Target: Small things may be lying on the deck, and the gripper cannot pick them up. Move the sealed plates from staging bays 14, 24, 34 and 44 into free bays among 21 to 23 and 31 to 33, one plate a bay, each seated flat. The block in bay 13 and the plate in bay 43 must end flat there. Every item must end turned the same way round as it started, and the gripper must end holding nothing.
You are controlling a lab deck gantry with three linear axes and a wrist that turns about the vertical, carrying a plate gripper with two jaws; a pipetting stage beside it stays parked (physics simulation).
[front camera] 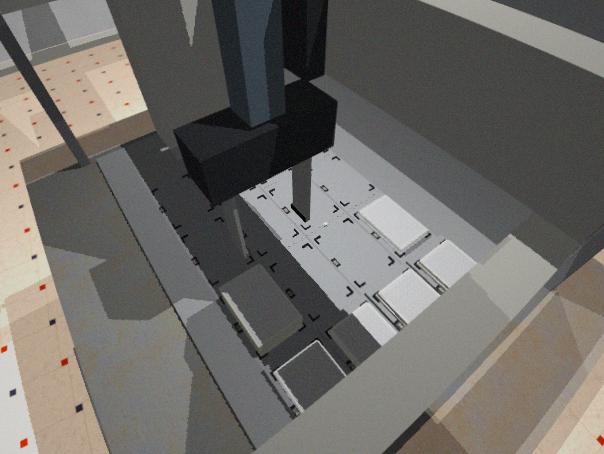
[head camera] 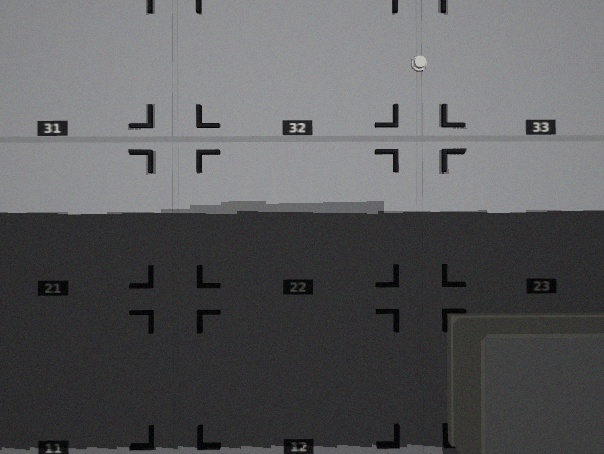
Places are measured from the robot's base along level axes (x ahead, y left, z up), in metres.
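Where they show: gripper, between the fingertips: point(front camera: 271, 230); robot's base, origin of its link: point(front camera: 153, 192).
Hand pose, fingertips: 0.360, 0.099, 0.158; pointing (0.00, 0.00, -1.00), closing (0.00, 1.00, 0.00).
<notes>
Each offset is from my fingertips to the centre of the thing, as dx, dy, dz. "spot": to the spot under its first point.
My gripper point(front camera: 273, 235) hangs open from its black head, with no plate between its jaws; the jaws do not show in the head camera view. The sealed plates of bays 14 {+0.196, -0.056, -0.136} point(front camera: 310, 376), 24 point(front camera: 374, 322), 34 point(front camera: 407, 296) and 44 {+0.196, +0.265, -0.136} point(front camera: 446, 263) stand in a row along the near wall, partly hidden by it. The plate in bay 43 {spot: +0.035, +0.260, -0.143} point(front camera: 392, 222) lies flat. The thick block in bay 13 {spot: +0.040, -0.055, -0.116} point(front camera: 262, 305) point(head camera: 545, 400) looks flat, to the near side of the jaws. Labels of bays 21 to 23 and 31 to 33 show in the head camera view.
A small white round thing {-0.050, +0.154, -0.156} point(front camera: 325, 224) point(head camera: 419, 62) lies on the deck between bays 32 and 33. The pale near wall point(front camera: 400, 370) stands close beside the staging row. A dark column point(front camera: 304, 40) stands behind the blue gantry column point(front camera: 255, 60). Deep shadow covers the bay 21 to 23 row.
</notes>
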